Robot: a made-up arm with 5 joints.
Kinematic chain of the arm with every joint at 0, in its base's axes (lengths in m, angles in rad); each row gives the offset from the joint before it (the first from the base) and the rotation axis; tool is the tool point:
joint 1: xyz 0 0 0.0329 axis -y
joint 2: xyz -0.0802 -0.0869 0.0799 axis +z
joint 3: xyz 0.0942 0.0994 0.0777 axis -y
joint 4: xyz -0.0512 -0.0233 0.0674 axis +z
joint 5: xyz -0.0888 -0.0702 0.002 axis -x
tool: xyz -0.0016 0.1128 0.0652
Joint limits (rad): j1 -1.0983..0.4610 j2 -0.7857..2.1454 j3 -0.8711..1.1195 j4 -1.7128..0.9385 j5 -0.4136..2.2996
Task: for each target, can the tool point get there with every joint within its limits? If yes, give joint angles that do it. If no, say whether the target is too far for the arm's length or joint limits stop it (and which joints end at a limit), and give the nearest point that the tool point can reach.
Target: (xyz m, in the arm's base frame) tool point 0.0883 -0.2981 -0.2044
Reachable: no: joint limits stop it (at a limit: joint 1, joint 3, joint 5) | nearest point 0.0915 -0.1599 0.0410 | short by 0.282 m
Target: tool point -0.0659 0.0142 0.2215
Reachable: yes | joints -0.2037 -0.4623 0.1159 0.5025 0.8145
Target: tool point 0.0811 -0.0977 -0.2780
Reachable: no: joint limits stop it (at a limit: joint 1, joint 2, joint 3, joint 4) | nearest point 0.0743 -0.0307 -0.0569 | short by 0.231 m
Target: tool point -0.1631 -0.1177 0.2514
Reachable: yes | joints -0.0781 1.3659 -0.6650 -0.4058 1.7201
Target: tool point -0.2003 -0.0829 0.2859
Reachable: yes | joints -0.2404 1.6887 -0.4148 -0.8172 1.0071
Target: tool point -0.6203 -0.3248 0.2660
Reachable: no: too far | nearest point -0.3675 -0.1401 0.2281 | short by 0.315 m
